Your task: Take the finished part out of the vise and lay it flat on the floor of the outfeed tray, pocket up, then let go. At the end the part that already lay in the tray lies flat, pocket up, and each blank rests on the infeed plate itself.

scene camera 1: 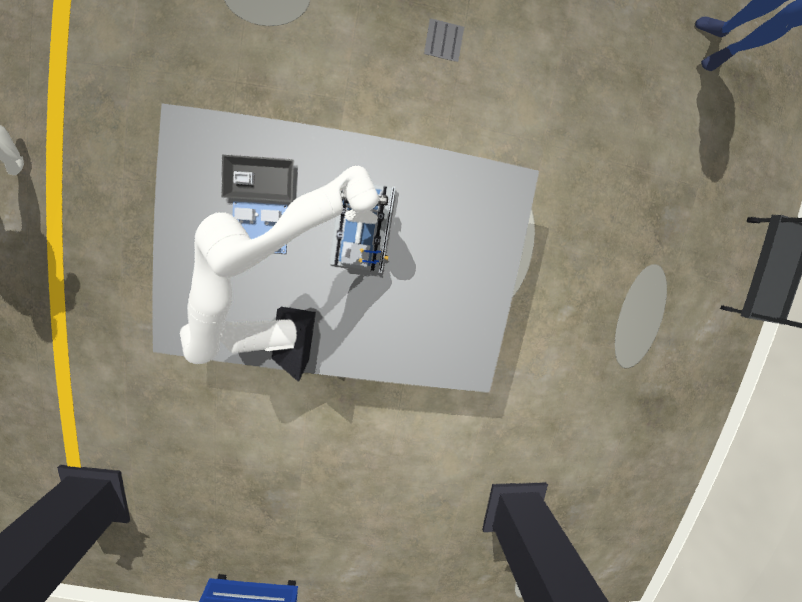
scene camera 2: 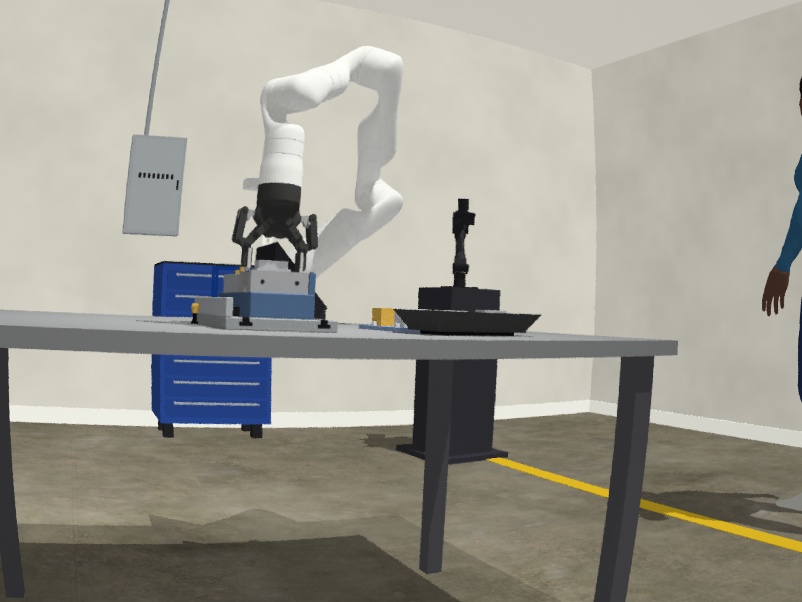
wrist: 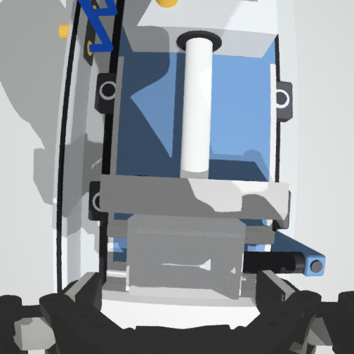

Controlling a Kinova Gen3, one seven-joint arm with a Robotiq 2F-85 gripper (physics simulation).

Labels:
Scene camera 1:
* blue infeed plate: 258,228
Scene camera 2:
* my gripper: 272,272
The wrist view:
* my gripper: 178,289

